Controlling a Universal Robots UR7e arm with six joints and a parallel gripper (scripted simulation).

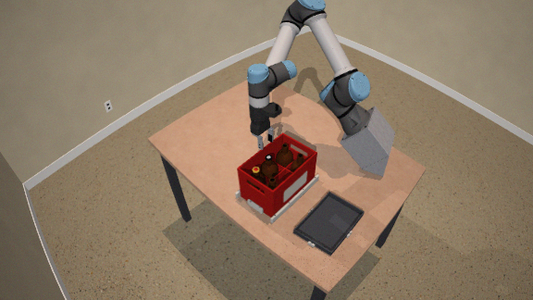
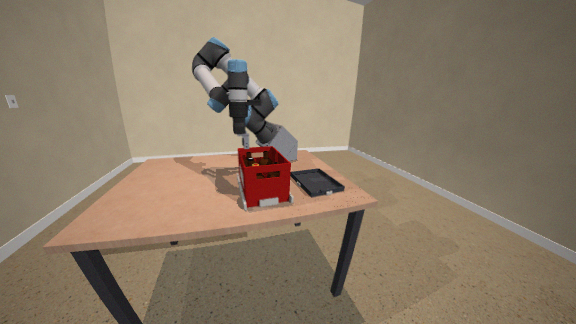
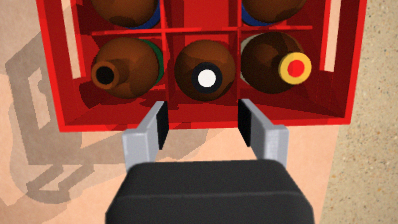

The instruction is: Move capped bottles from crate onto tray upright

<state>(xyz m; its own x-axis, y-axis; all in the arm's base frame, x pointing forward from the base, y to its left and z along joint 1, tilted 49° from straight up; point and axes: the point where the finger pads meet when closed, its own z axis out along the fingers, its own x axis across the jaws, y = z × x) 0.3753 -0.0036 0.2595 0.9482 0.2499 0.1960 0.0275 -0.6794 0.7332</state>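
The white-capped bottle is 20 mm to the left of my hand and 150 mm below it. From my hand the other things lie so: dark tray (360 mm to the left, 220 mm below); red crate (70 mm to the left, 150 mm below).
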